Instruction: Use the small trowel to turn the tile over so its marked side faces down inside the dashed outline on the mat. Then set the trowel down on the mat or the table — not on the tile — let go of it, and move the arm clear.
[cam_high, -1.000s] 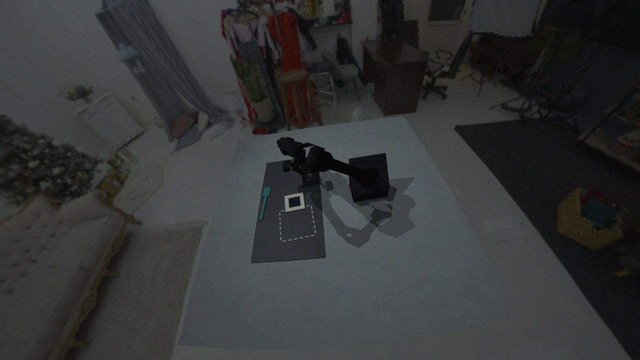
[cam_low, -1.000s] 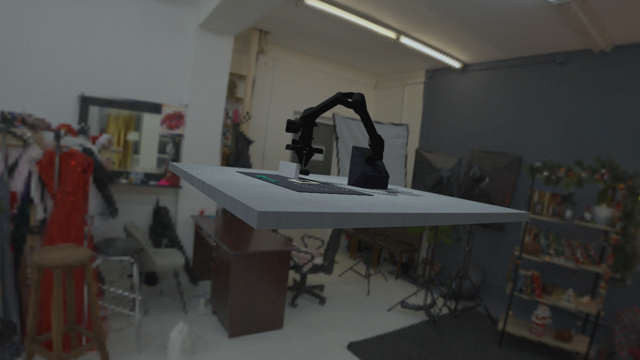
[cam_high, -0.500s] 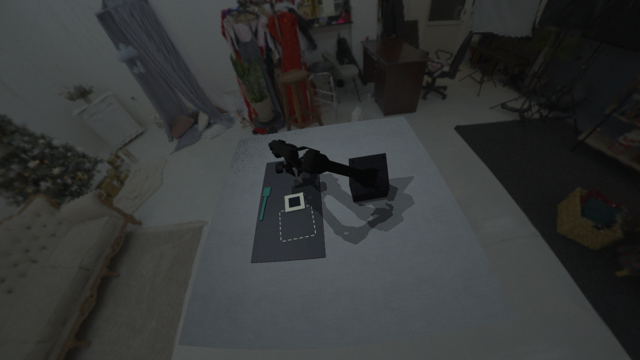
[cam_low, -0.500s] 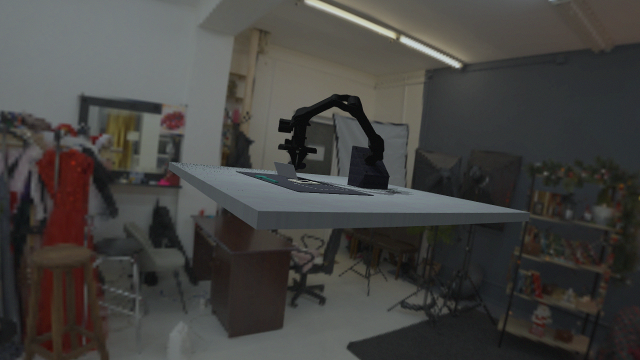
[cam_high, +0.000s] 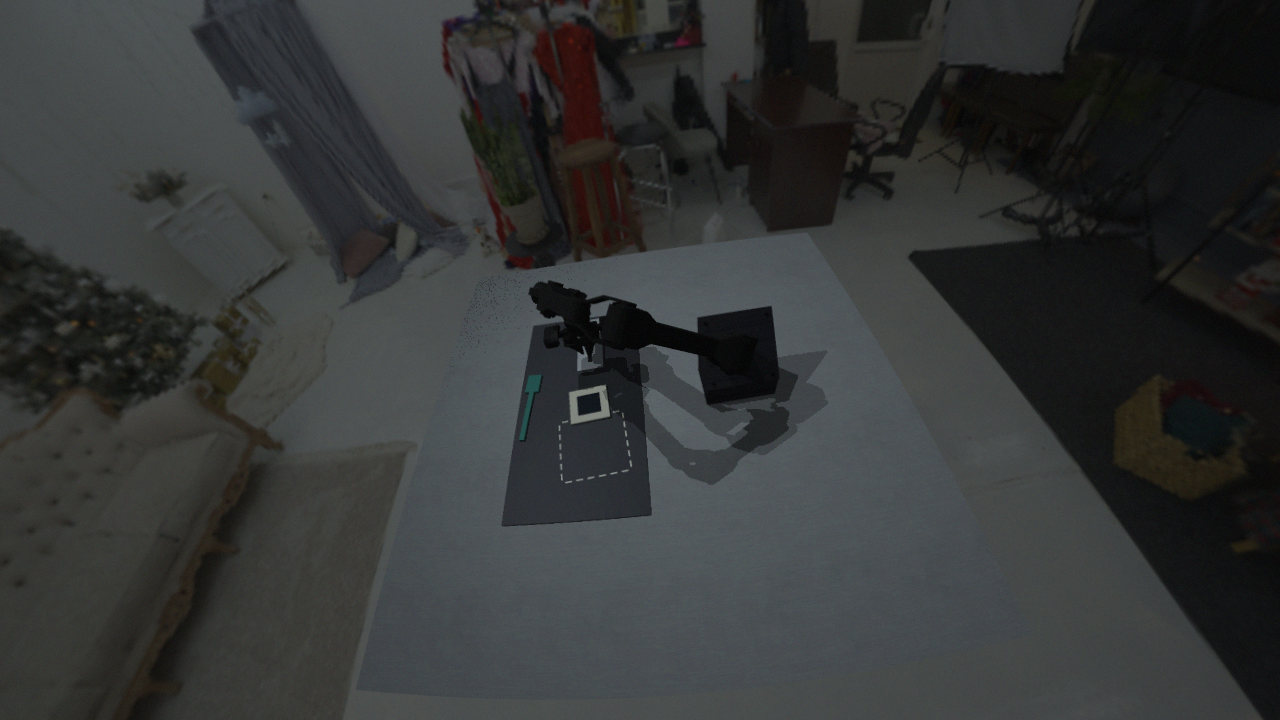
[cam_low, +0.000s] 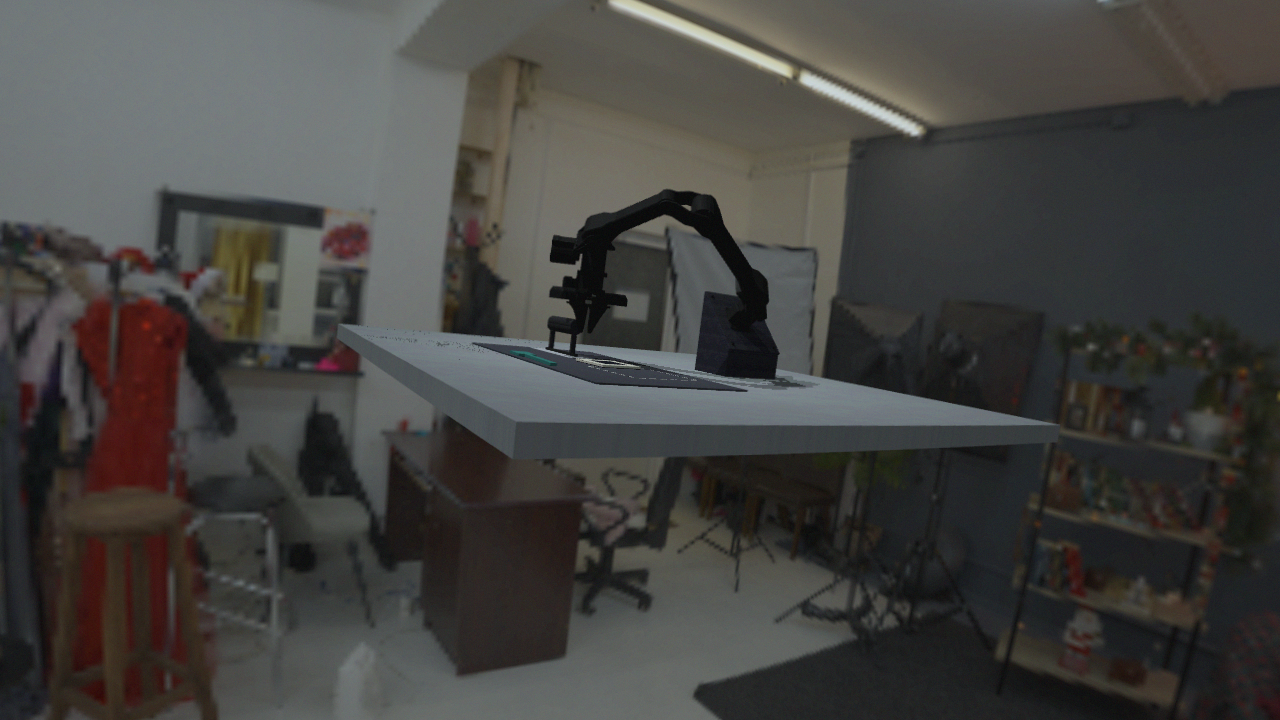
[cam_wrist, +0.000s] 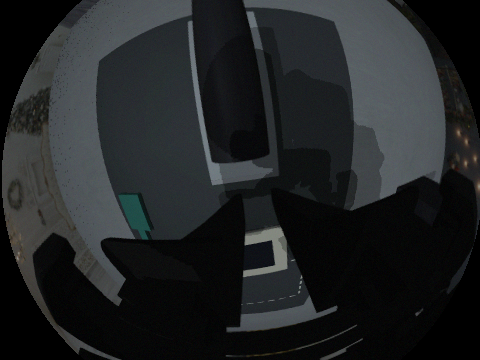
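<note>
Now: gripper tip 130 mm to the right of the tile and 60 mm above it. From my gripper tip the other things lie so: teal trowel (170 mm ahead, 100 mm to the left, 60 mm below); then dark mat (30 mm ahead, 120 mm to the left, 80 mm below).
</note>
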